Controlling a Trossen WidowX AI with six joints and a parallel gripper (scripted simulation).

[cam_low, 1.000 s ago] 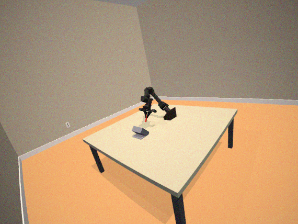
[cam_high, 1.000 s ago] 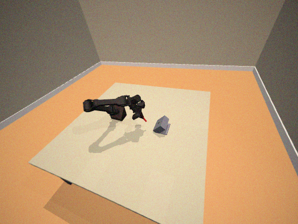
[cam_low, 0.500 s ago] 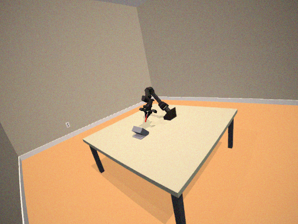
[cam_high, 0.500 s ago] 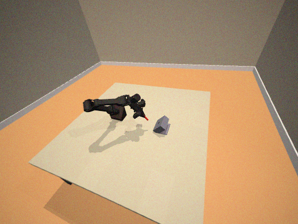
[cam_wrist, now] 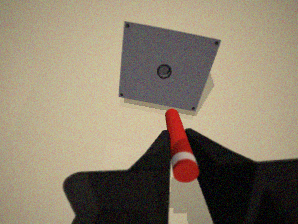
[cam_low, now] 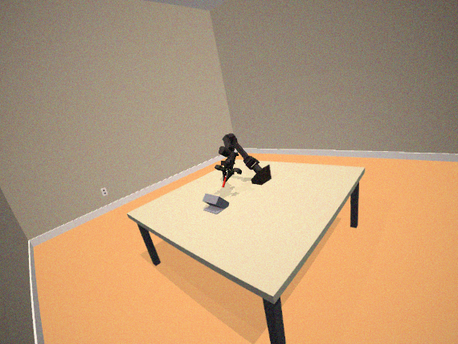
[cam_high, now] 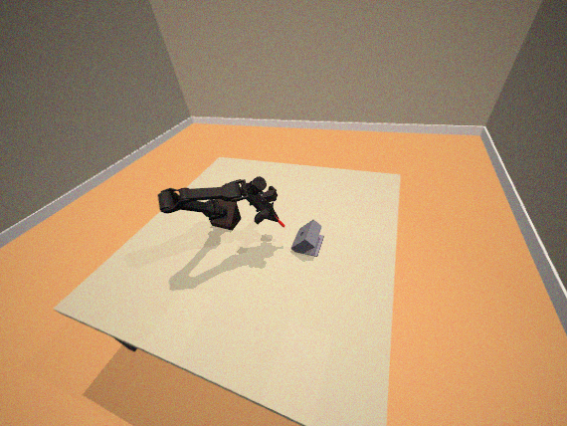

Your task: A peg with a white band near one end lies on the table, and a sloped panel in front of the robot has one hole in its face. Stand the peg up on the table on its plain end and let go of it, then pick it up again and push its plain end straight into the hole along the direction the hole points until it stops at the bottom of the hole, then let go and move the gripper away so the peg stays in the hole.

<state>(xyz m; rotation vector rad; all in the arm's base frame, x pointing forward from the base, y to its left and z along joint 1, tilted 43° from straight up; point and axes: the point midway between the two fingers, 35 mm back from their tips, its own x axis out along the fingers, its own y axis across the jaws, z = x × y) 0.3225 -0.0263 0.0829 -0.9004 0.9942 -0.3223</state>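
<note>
The grey sloped panel lies 12 cm ahead of my gripper tip and 9 cm below it. The rest, counted from my gripper tip: peg (1 cm behind, 1 cm above); flat foot plate (15 cm ahead, 13 cm below).
</note>
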